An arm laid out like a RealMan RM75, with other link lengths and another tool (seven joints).
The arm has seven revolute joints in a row. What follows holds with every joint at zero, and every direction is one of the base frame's.
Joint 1 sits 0.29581 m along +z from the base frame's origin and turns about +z.
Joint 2 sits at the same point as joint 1 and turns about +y.
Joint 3 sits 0.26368 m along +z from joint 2 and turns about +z.
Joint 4 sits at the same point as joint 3 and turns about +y.
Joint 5 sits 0.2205 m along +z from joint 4 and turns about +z.
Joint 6 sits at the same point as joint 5 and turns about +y.
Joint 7 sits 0.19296 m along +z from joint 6 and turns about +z.
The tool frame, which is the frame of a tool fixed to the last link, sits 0.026 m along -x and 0.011 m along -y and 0.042 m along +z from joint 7; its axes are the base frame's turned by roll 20.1, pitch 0 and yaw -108.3 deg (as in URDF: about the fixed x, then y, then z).
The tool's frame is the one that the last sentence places.
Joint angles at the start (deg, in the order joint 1, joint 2, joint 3, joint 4, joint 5, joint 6, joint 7):
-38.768 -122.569 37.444 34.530 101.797 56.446 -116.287
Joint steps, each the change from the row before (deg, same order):
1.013 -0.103 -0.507 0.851 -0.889 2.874 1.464
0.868 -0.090 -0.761 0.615 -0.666 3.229 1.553
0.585 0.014 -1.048 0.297 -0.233 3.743 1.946
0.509 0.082 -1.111 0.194 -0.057 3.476 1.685
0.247 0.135 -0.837 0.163 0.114 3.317 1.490
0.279 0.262 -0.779 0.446 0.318 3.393 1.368
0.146 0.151 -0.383 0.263 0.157 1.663 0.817
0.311 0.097 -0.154 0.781 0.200 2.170 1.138
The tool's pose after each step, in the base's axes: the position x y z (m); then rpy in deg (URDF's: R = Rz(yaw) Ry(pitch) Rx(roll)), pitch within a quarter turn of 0, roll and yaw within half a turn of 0. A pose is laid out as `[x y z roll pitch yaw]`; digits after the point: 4 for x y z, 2 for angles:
[-0.2370 0.4877 -0.0185 148.53 17.38 171.86]
[-0.2330 0.4807 -0.0153 148.35 18.17 169.44]
[-0.2276 0.4728 -0.0129 148.42 18.74 166.45]
[-0.2233 0.4653 -0.0100 148.38 19.27 163.75]
[-0.2176 0.4582 -0.0078 148.58 19.65 160.94]
[-0.2127 0.4511 -0.0041 148.78 19.71 158.00]
[-0.2105 0.4476 -0.0018 148.81 19.56 156.44]
[-0.2073 0.4426 0.0011 148.95 19.03 154.13]

